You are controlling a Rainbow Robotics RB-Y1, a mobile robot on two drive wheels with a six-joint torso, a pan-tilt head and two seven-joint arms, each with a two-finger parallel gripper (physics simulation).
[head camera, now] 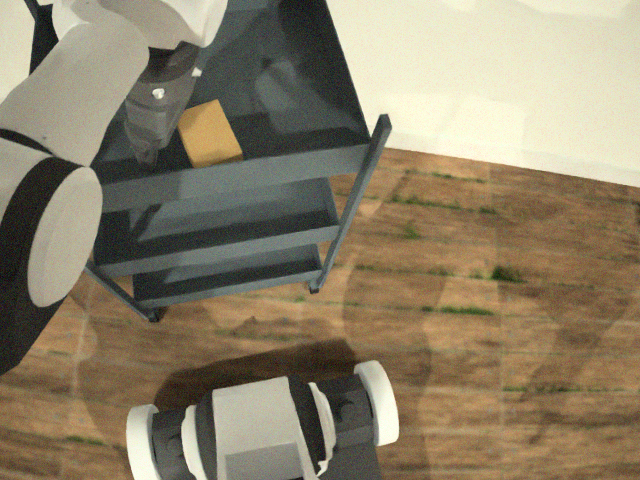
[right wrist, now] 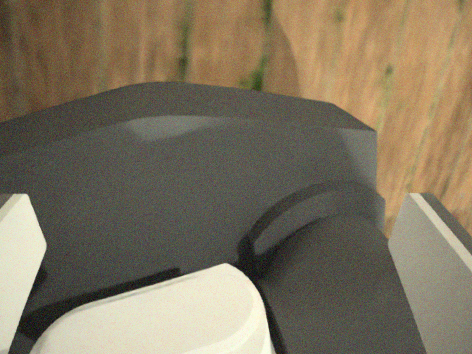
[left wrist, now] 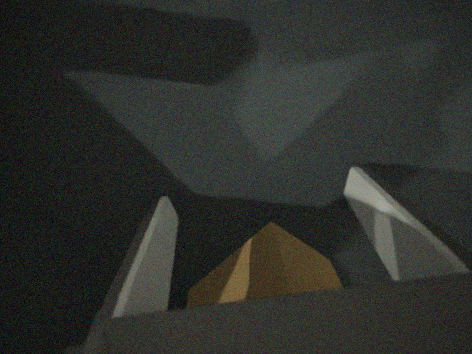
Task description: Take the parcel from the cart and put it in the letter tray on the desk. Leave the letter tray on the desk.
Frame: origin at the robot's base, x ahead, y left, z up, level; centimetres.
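Seen in the pictures: left gripper, fingertip midpoint: (head camera: 162,134) (left wrist: 258,193); right gripper, fingertip midpoint: (right wrist: 217,221).
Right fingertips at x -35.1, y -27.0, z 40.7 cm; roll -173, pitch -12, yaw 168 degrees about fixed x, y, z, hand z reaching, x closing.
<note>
A point is followed by its place in that frame.
The parcel, an orange-yellow box (head camera: 209,135) @[x 37.2, y -0.6, z 71.3 cm] (left wrist: 280,270) @[x 41.1, y 3.6, z 69.6 cm], lies in the top tray of the dark blue-grey cart (head camera: 232,173) @[x 31.7, y -2.7, z 70.8 cm], near its front rim. My left gripper (head camera: 146,157) (left wrist: 258,193) @[x 41.9, y 5.9, z 66.5 cm] is open with nothing between its fingers. In the head camera it is beside the parcel, at the parcel's left. In the left wrist view the parcel shows low in the picture, between the lines of the two spread fingers and partly hidden by the gripper's body. My right gripper (right wrist: 217,221) @[x -35.1, y -27.0, z 40.7 cm] is open, its fingers at both sides of the right wrist view. The letter tray and the desk do not show.
The cart has two lower shelves (head camera: 217,222) @[x 38.8, y 1.0, z 39.9 cm] (head camera: 227,279) @[x 35.3, y 1.8, z 13.4 cm] and slanted posts at its front corners, the right one (head camera: 356,201) @[x 30.6, y -20.3, z 58.5 cm] sticking out. The robot's wheeled base (head camera: 258,428) stands on the wooden floor (head camera: 465,335) @[x 11.0, y -58.1, z 0.1 cm] below the cart in the picture. A pale surface (head camera: 491,77) @[x 67.7, y -69.9, z 37.1 cm] lies at the upper right.
</note>
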